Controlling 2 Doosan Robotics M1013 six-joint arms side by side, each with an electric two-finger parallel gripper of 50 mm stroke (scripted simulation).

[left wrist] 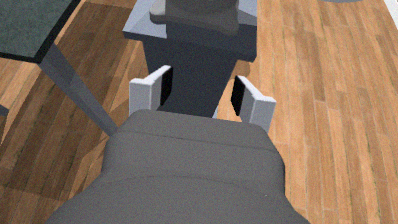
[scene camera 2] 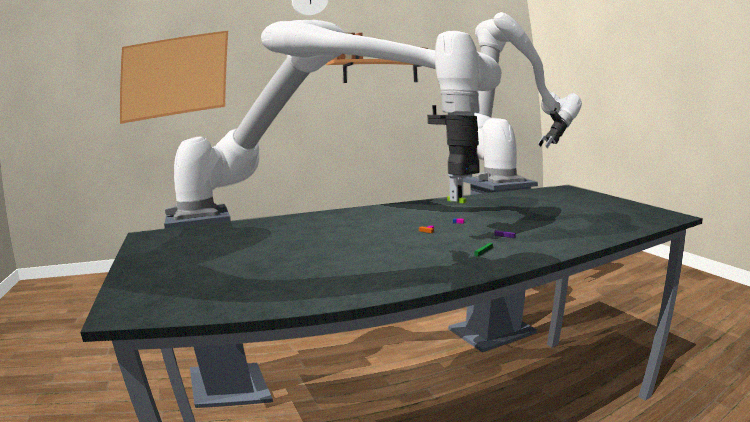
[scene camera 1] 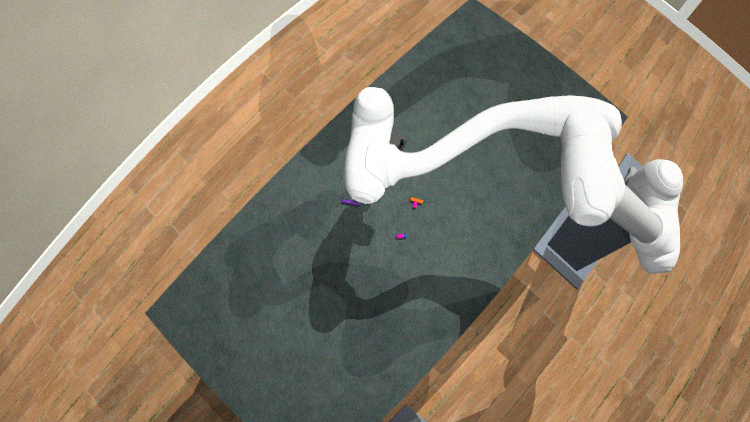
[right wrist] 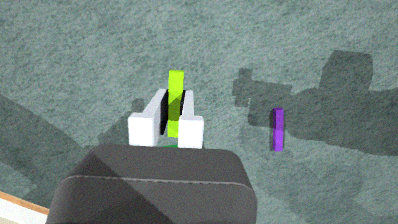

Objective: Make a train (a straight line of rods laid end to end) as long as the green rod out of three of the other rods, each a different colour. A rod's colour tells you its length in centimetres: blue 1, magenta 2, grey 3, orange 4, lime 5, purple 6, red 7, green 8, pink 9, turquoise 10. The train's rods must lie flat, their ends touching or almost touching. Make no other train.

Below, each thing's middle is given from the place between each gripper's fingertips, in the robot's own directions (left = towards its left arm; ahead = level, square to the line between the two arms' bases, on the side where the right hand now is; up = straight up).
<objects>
Now: right hand [scene camera 2: 456, 200] 2 cm above the lime rod [right wrist: 176, 77].
Now: the lime rod 81 cm ahead of my left hand, 107 cm to the right of it and 5 cm below it.
</objects>
